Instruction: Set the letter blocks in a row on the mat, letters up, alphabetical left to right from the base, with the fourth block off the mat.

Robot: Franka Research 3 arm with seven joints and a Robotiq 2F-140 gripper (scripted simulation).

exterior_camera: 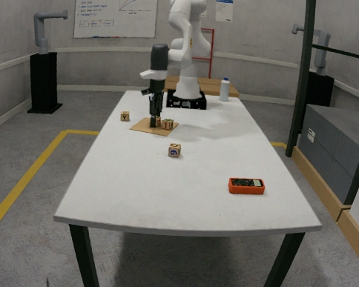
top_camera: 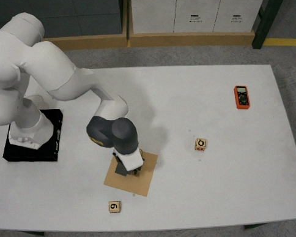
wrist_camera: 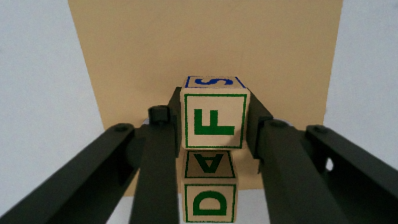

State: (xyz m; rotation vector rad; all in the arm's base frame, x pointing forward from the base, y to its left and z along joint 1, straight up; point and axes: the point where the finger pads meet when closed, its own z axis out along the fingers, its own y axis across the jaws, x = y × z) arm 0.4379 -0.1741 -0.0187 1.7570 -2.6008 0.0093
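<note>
Right now the tan mat is 30 mm below my hand. The rest, counted from my hand: orange multimeter 580 mm ahead, 370 mm to the left, 20 mm below; block 30 mm ahead, 60 mm to the left, 10 mm below; white bottle 630 mm behind, 450 mm to the left, 40 mm above.
</note>
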